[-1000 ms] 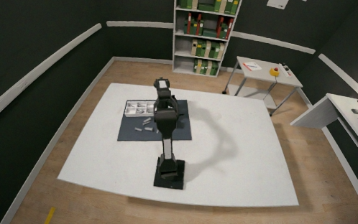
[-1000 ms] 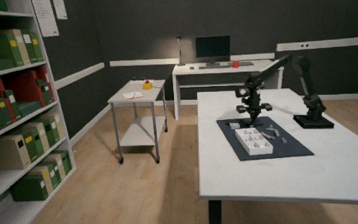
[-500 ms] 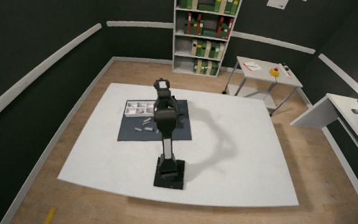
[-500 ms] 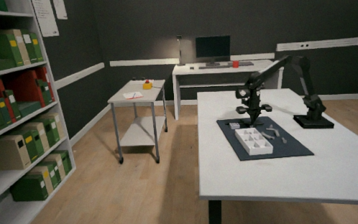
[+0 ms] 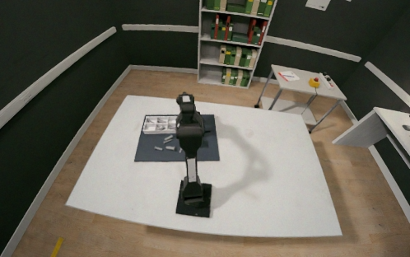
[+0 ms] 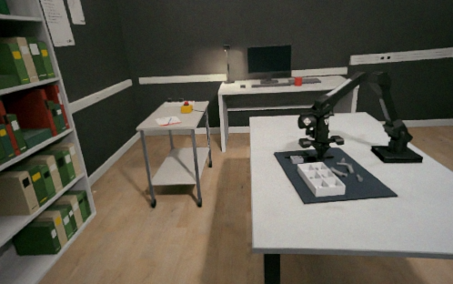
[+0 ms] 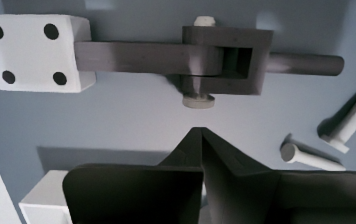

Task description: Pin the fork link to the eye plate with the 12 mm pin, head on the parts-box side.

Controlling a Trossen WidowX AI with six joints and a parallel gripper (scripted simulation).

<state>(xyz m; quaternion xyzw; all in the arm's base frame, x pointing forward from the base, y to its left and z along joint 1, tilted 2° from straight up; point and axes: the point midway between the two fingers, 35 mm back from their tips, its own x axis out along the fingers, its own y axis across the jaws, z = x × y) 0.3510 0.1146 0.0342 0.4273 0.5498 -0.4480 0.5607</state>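
My gripper is now 50 mm above the eye plate, 40 mm to the left of it and 20 mm short of it. Also, from my hand: dark blue mat (60 mm to the left, 60 mm below, 10 mm behind); grey block (100 mm ahead, 40 mm below, 20 mm to the right); pin (110 mm behind, 50 mm below, 30 mm to the right).
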